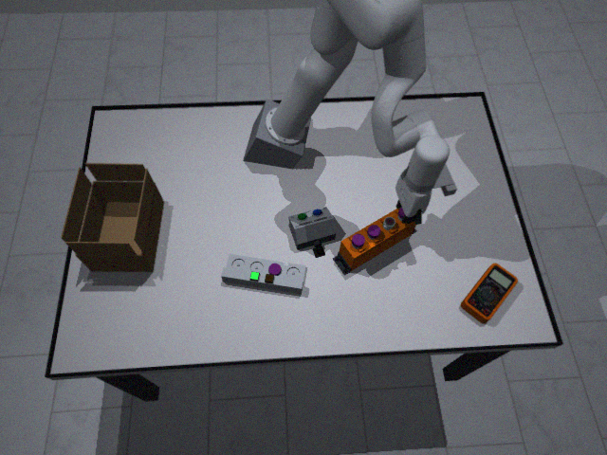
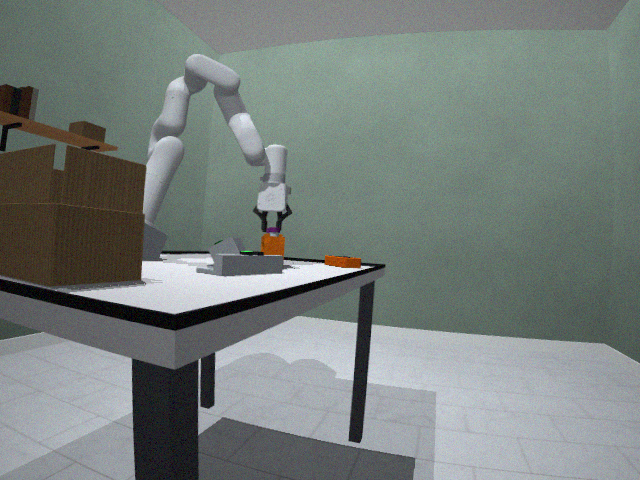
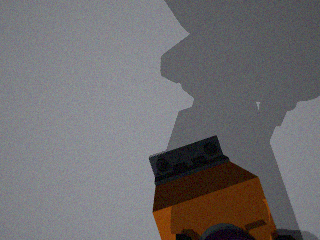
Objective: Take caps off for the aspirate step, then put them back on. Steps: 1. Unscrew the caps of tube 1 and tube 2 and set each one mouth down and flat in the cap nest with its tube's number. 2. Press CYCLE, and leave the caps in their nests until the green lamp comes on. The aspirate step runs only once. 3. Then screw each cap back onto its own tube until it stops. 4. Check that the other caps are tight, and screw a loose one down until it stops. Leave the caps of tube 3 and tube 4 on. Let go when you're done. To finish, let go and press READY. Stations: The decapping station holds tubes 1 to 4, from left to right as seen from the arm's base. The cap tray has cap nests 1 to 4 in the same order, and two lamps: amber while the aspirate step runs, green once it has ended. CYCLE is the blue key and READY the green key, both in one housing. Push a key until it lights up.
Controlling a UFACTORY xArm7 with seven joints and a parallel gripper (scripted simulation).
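My gripper is now 10 mm above the tube 1. From my hand the other things lie so: blue key (240 mm to the right, 60 mm below, 20 mm behind); then green key (280 mm to the right, 60 mm below); then grey key housing (260 mm to the right, 80 mm below, 10 mm ahead).
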